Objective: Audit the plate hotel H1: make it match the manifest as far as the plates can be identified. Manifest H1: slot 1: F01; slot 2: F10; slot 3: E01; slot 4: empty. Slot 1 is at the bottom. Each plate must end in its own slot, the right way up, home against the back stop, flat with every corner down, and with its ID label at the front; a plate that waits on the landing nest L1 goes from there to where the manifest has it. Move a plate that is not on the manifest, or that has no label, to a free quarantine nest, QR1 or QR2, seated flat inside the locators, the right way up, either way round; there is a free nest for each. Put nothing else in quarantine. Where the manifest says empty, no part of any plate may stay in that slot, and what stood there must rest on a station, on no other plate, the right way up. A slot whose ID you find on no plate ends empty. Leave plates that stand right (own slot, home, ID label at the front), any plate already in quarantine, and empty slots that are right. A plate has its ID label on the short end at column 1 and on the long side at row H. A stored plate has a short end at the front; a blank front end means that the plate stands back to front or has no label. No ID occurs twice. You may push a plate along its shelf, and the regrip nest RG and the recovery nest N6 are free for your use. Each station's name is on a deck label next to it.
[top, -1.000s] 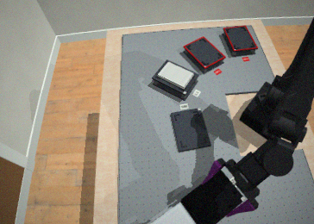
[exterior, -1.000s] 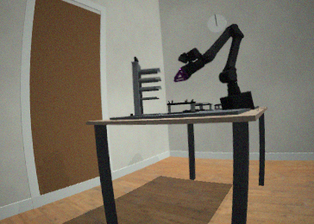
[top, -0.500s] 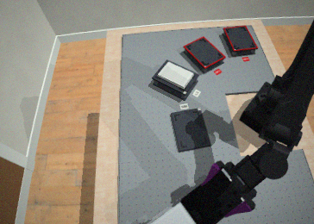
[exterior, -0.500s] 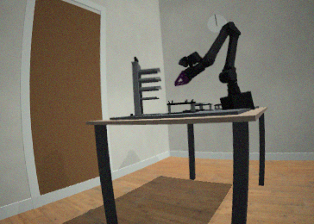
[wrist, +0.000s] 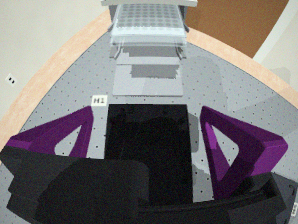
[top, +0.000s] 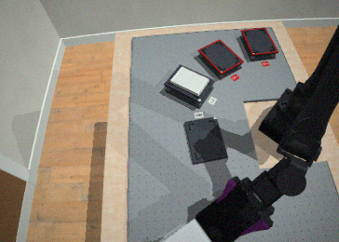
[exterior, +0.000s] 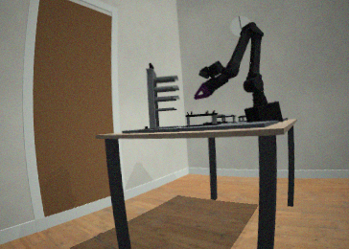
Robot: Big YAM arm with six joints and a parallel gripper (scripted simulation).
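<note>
My hand is 10 cm above the black nest, 2 cm past it and 1 cm to the left of it. The rest, counted from my hand: pale plate 14 cm ahead, 11 cm above, 6 cm to the left; then plate hotel 21 cm ahead, 9 cm to the left; then H1 deck label 15 cm below, 13 cm to the left, 5 cm ahead.
</note>
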